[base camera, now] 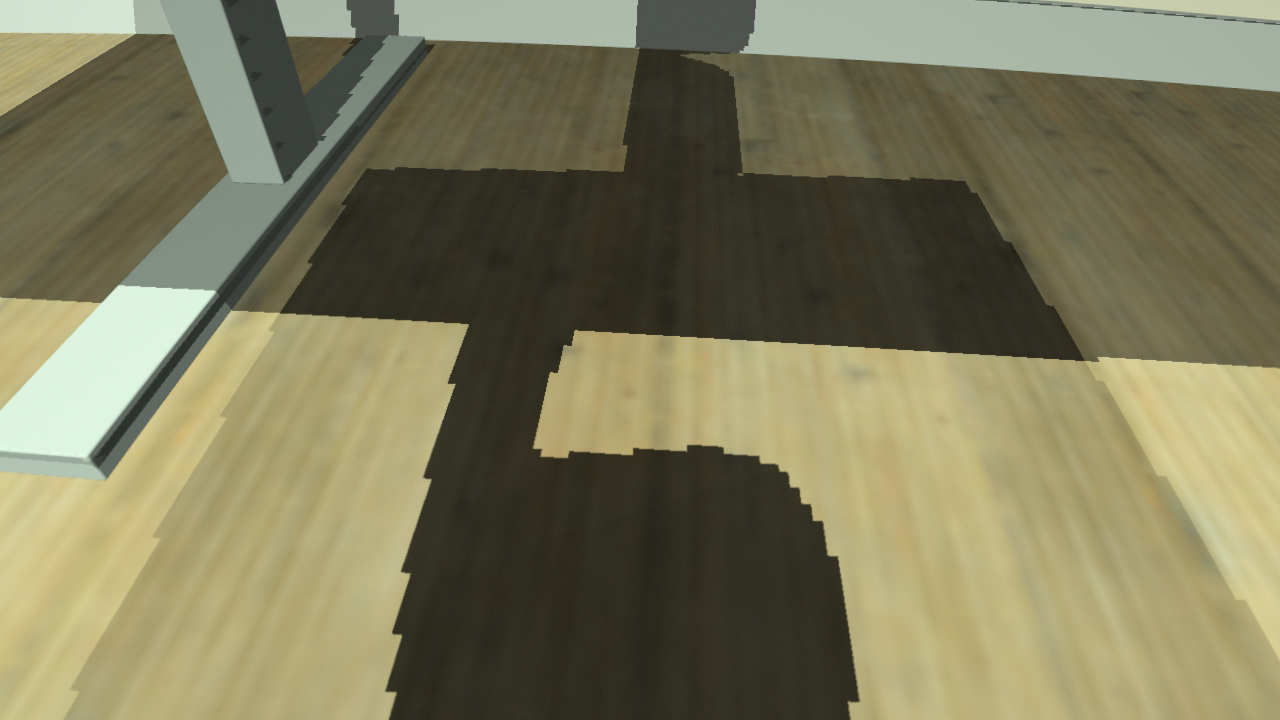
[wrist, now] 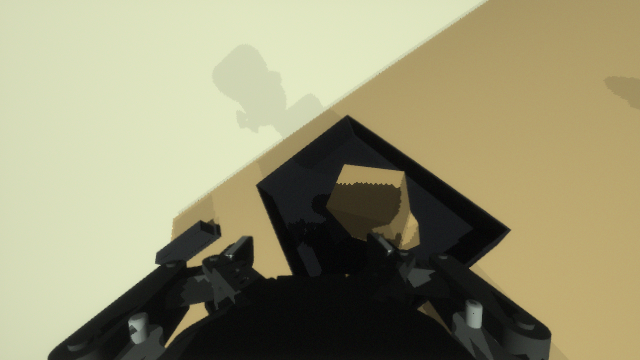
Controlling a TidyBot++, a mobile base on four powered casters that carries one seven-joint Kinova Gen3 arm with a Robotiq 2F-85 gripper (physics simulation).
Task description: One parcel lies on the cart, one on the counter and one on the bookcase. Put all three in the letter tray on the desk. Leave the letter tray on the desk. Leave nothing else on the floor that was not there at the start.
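Places are measured from the arm's base along level axes (x right, y up, z back), in metres.
Pixels of known places: gripper, fingertip midpoint: point(wrist: 310, 247).
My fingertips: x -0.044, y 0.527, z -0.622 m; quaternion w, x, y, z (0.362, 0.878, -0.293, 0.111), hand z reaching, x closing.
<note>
Ahead of a thing's pixels: the offset from my fingertips to its top centre. "spot": to the spot under its first point. Level surfaces: height alone.
In the wrist view, the black letter tray {spot: dz -0.016, dx +0.170, dy -0.173 m} point(wrist: 450, 200) lies on the tan desk top {dy -0.204 m} point(wrist: 550, 165), close to its edge. A tan box-shaped parcel {dz -0.026, dx +0.062, dy -0.021 m} point(wrist: 369, 202) sits tilted in the tray. Part of a second tan parcel {dz -0.035, dx +0.079, dy -0.111 m} point(wrist: 412, 231) shows beside and under it. My gripper point(wrist: 310, 247) is open, with no parcel between its fingers. Its right fingertip overlaps the lower side of the parcels in the view, and its left fingertip is left of the tray. The gripper body hides the tray's near part. A third parcel does not show.
A small dark block {dz -0.296, dx -0.315, dy -0.150 m} point(wrist: 186, 243) lies on the desk left of the tray. A pale surface point(wrist: 100, 100) lies beyond the desk edge. In the base camera view, a white upright with a long foot point(base camera: 107, 358) stands left on the wooden floor {dy -0.924 m} point(base camera: 966, 501), and a pale wall point(base camera: 895, 40) runs behind.
</note>
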